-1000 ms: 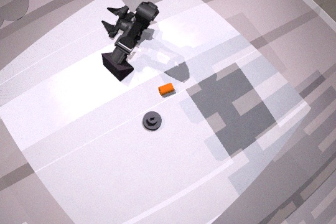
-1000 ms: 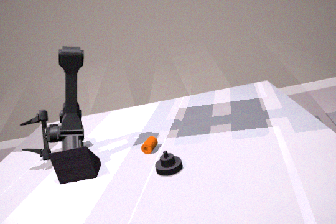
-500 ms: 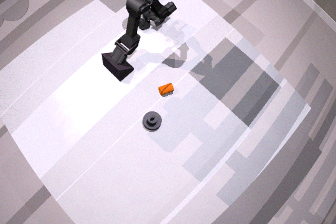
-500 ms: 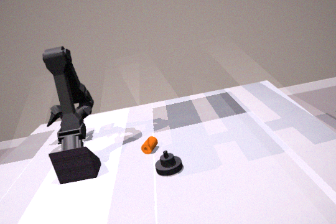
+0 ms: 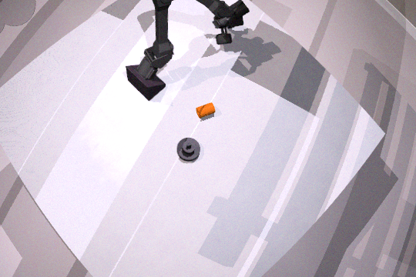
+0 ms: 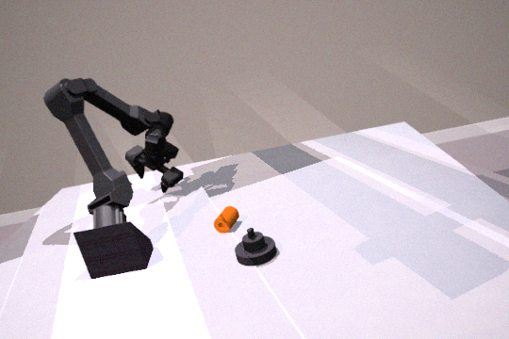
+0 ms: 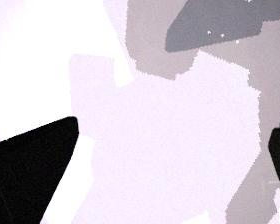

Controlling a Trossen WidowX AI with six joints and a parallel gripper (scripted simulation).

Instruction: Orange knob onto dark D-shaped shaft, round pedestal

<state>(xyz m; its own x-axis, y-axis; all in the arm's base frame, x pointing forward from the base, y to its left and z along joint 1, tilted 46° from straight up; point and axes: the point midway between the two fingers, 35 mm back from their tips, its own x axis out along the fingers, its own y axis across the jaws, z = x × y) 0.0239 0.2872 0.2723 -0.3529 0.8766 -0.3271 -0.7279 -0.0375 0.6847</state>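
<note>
My gripper tip is now 330 mm to the left of the orange knob, 240 mm short of it and 10 mm above it. The rest, counted from my gripper tip: dark round pedestal (480 mm to the right, 300 mm ahead).
</note>
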